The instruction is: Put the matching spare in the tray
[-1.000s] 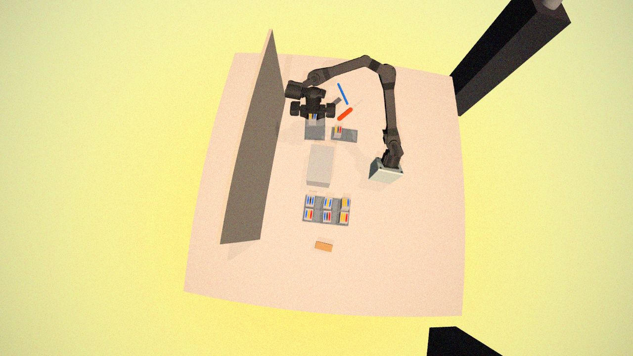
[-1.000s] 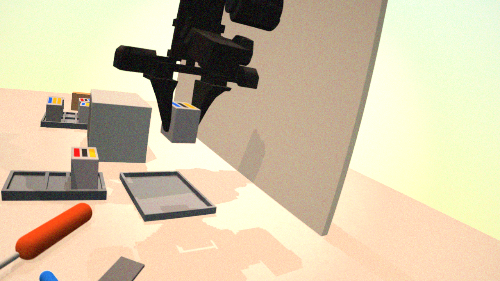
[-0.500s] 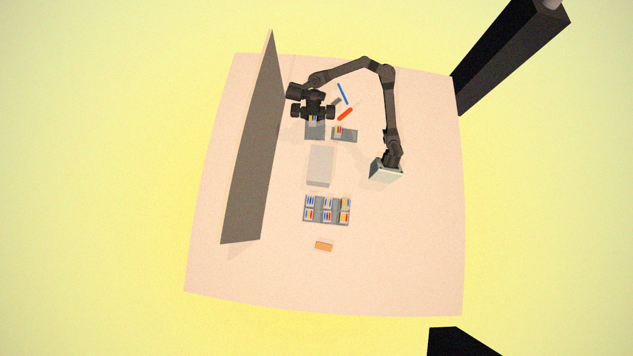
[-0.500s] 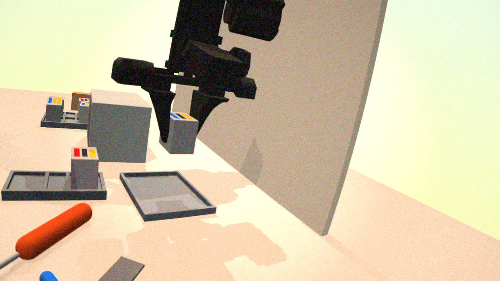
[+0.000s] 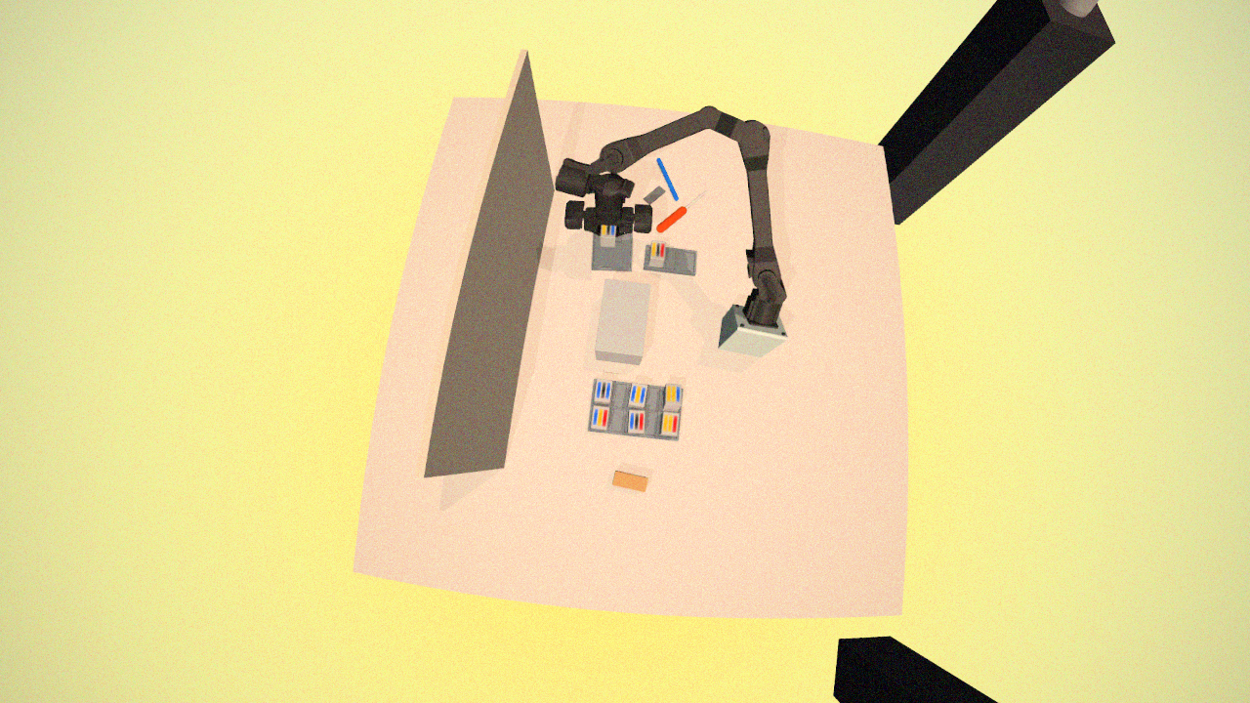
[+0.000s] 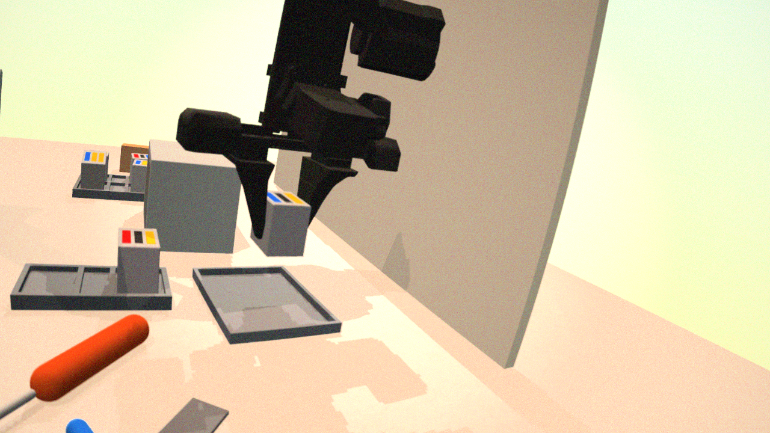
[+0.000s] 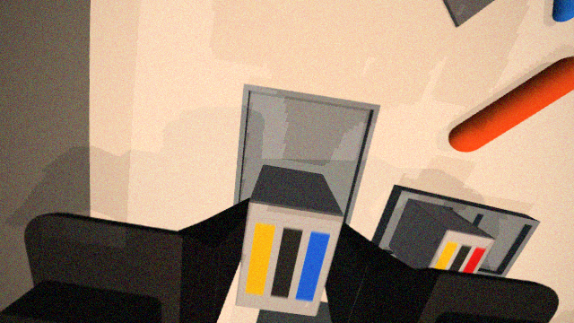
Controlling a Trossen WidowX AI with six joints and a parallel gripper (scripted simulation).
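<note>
My gripper tip is 6 cm above the grey tray and 1 cm past it. From my gripper tip the other things lie so: rack: 15 cm behind, 6 cm below, 2 cm to the left; then wall panel: 20 cm to the left, 17 cm ahead, 16 cm above; then mounted unit: 22 cm to the left, 5 cm behind, 1 cm below.
</note>
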